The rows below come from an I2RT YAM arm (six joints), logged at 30 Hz.
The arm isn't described. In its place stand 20 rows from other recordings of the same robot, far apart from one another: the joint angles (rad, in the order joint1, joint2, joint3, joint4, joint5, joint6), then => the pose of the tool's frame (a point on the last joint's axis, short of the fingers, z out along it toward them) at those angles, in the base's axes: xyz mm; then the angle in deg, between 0 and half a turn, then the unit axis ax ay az.
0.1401, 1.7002, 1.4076, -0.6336, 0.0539, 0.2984 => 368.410 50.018 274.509 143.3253 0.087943 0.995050 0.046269
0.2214, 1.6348, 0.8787, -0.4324, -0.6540, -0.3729 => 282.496 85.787 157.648 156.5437 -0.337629 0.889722 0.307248
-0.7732, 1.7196, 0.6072, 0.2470, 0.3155, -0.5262 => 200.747 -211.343 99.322 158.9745 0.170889 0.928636 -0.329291
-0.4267, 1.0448, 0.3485, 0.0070, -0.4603, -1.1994 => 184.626 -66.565 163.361 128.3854 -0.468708 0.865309 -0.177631
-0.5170, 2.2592, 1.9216, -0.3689, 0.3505, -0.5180 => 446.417 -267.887 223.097 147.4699 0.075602 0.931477 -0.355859
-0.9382, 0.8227, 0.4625, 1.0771, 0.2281, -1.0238 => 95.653 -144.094 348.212 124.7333 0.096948 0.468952 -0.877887
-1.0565, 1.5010, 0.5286, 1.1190, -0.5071, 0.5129 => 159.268 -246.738 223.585 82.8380 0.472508 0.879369 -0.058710
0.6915, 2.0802, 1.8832, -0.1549, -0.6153, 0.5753 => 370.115 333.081 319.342 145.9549 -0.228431 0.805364 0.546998
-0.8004, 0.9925, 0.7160, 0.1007, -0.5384, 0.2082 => 173.779 -152.861 307.125 98.6595 0.273504 0.961686 0.018862
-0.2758, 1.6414, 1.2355, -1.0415, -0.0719, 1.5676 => 290.212 -79.475 226.556 176.8353 0.793564 0.604923 0.065762
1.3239, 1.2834, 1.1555, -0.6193, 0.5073, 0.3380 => 83.473 260.428 323.498 128.9313 -0.367171 0.918731 0.145320
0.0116, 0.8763, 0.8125, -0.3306, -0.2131, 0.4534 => 199.707 9.847 318.806 117.8064 0.144432 0.957674 0.248999
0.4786, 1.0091, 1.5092, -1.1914, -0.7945, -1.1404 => 114.204 87.870 443.991 121.9748 -0.820657 0.521871 0.232750
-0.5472, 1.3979, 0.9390, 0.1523, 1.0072, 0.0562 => 248.643 -186.728 290.758 131.9238 0.528012 0.646013 -0.551245
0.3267, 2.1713, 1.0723, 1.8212, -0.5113, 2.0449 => 385.367 148.971 209.789 152.8583 0.155443 0.447132 0.880858
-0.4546, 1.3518, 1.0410, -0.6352, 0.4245, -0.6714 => 241.994 -134.592 267.064 163.0844 -0.036675 0.942034 -0.333506
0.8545, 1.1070, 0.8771, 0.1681, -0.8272, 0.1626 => 145.723 207.302 346.145 132.1905 -0.530727 0.584440 0.613807
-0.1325, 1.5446, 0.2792, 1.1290, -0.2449, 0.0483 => 250.438 -24.670 147.030 98.0620 -0.016458 0.996207 0.085445
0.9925, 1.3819, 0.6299, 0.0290, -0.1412, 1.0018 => 144.620 230.726 176.985 160.5803 -0.025147 0.922563 0.385026
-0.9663, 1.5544, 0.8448, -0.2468, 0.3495, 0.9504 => 161.932 -255.876 175.561 145.5102 0.835857 0.519969 -0.175996
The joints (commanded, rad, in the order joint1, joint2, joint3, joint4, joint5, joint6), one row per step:
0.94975 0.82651 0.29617 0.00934 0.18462 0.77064
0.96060 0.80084 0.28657 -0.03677 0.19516 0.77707
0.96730 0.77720 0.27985 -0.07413 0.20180 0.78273
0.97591 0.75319 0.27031 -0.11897 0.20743 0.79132
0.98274 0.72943 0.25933 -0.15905 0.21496 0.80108
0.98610 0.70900 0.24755 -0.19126 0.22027 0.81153
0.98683 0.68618 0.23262 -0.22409 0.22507 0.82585
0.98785 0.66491 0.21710 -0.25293 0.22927 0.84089
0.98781 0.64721 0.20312 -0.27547 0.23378 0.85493
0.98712 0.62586 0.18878 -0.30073 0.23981 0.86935
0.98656 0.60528 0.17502 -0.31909 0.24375 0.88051
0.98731 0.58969 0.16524 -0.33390 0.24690 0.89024
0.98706 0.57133 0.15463 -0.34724 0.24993 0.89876
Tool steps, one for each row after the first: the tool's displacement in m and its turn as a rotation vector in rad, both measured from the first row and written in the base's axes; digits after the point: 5 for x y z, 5 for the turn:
-0.00440 -0.00357 -0.00354 -0.02351 0.01668 -0.00144
-0.00770 -0.00674 -0.00568 -0.03871 0.02867 -0.00330
-0.01169 -0.01042 -0.00944 -0.06018 0.04800 -0.00397
-0.01527 -0.01427 -0.01333 -0.07914 0.06505 -0.00874
-0.01810 -0.01792 -0.01729 -0.09396 0.08122 -0.01559
-0.02088 -0.02224 -0.02207 -0.10737 0.10036 -0.02693
-0.02354 -0.02626 -0.02695 -0.11872 0.11888 -0.03807
-0.02562 -0.02971 -0.03126 -0.12721 0.13422 -0.05008
-0.02777 -0.03351 -0.03551 -0.13545 0.14849 -0.06431
-0.02962 -0.03670 -0.03915 -0.13943 0.15839 -0.07478
-0.03112 -0.03898 -0.04181 -0.14202 0.16644 -0.08247
-0.03252 -0.04135 -0.04436 -0.14235 0.17216 -0.09028

